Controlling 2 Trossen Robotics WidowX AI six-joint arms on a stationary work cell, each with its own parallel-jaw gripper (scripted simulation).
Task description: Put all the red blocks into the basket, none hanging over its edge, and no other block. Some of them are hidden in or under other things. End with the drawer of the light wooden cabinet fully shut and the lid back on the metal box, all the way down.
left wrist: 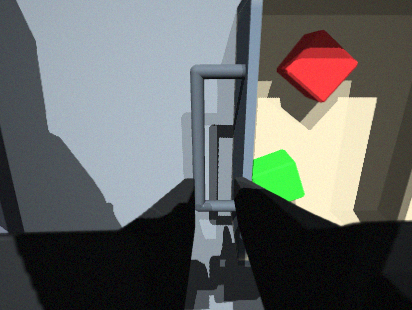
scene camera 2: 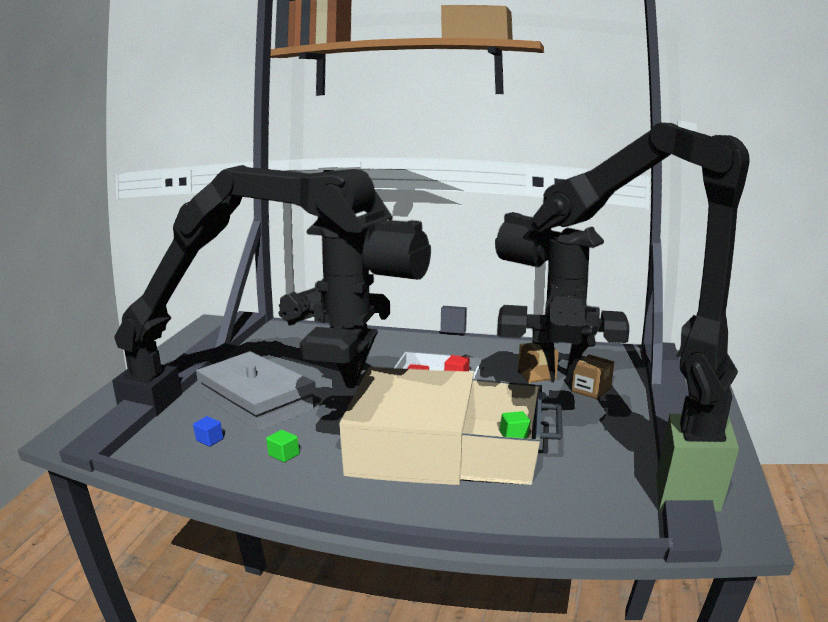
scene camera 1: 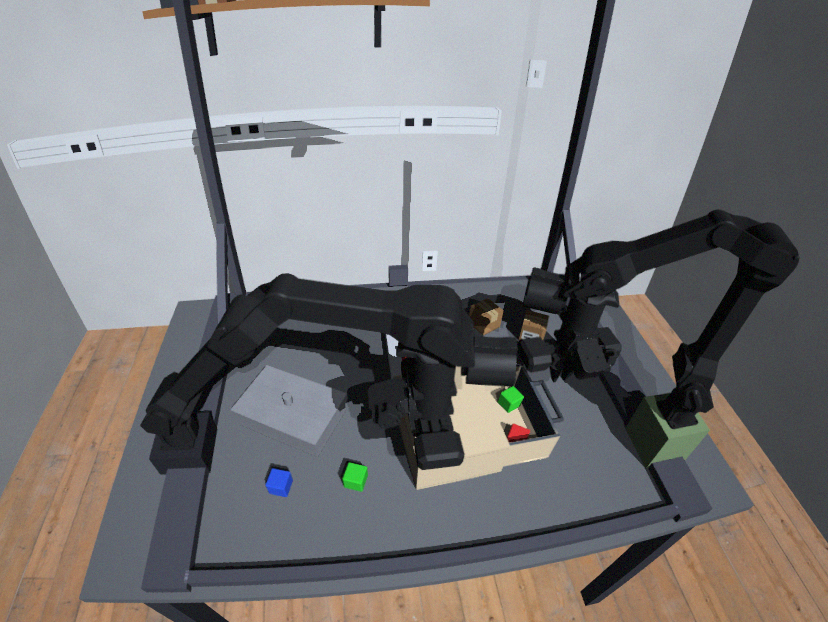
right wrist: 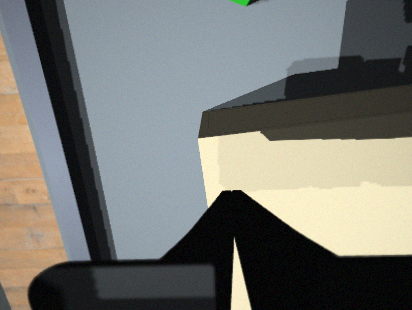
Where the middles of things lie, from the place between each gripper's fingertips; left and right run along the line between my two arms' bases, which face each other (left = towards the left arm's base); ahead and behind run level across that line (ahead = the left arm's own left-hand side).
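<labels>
From the drawer (scene camera 2: 495, 458), my left hand is 8 cm to the left, 1 cm short of it and 12 cm above it. The light wooden cabinet (scene camera 2: 406, 425) is 3 cm ahead of my left hand, 17 cm to the right of it and 12 cm below it. Then there's the white basket (scene camera 2: 435, 362), which is 25 cm to the right of my left hand, 19 cm behind it and 14 cm below it. The grey lid (scene camera 1: 304, 415) is 51 cm to the right of my left hand, 1 cm behind it and 11 cm below it. Going by their middles, the grey lid is the farthest from my left hand of the things named here.
My right hand is 9 cm to the right of the light wooden cabinet, 10 cm past it and 13 cm above it. The drawer is 12 cm behind my right hand, 17 cm to the left of it and 14 cm below it. You'd find the grey lid 14 cm behind my right hand, 25 cm to the right of it and 12 cm below it, and the white basket 1 cm to the left of that hand, 32 cm behind it and 16 cm below it. By its middle, the grey lid is nearer to my right hand than to my left hand.
</labels>
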